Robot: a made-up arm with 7 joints.
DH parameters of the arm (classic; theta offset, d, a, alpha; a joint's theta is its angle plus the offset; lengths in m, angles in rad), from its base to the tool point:
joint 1: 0 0.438 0 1.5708
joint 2: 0 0.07 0 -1.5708
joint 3: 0 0.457 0.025 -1.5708
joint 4: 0 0.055 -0.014 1.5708
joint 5: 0 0.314 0 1.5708
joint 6: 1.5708 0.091 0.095 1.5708
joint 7: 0 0.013 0 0
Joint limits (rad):
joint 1: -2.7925..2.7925
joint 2: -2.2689..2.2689
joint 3: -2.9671..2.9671
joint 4: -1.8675..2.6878
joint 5: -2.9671..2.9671
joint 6: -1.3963..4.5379
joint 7: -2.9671..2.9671
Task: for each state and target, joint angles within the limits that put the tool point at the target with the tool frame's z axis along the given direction. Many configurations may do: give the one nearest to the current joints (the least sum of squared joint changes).
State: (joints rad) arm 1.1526 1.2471 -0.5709 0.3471 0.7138 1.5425 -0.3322
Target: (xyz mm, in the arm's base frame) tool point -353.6 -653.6 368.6 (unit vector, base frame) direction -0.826 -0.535 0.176
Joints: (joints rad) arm 1.1766 1.3780 -0.8501 -0.8298 0.8456 1.0370 -0.3322
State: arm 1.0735 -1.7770 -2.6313 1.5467 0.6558 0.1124 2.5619
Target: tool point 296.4 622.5 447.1 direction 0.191 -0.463 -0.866
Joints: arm 1.9405 -1.7065 -1.9010 1.3277 1.2440 -0.3817 2.5619
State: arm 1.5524 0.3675 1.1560 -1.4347 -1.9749 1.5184 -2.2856
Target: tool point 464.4 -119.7 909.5 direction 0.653 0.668 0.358
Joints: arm 1.6762 0.2229 1.8071 -1.2272 -1.7443 1.0699 -2.2856
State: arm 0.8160 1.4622 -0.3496 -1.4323 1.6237 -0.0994 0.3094
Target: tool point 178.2 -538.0 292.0 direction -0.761 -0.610 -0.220
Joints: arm 1.6569 1.0919 0.1829 -1.8126 1.1078 0.1921 0.3094
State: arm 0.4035 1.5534 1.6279 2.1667 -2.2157 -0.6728 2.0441
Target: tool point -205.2 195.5 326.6 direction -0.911 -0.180 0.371
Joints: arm 0.2347 1.9081 1.6481 2.6657 -2.0385 -0.7418 2.0441
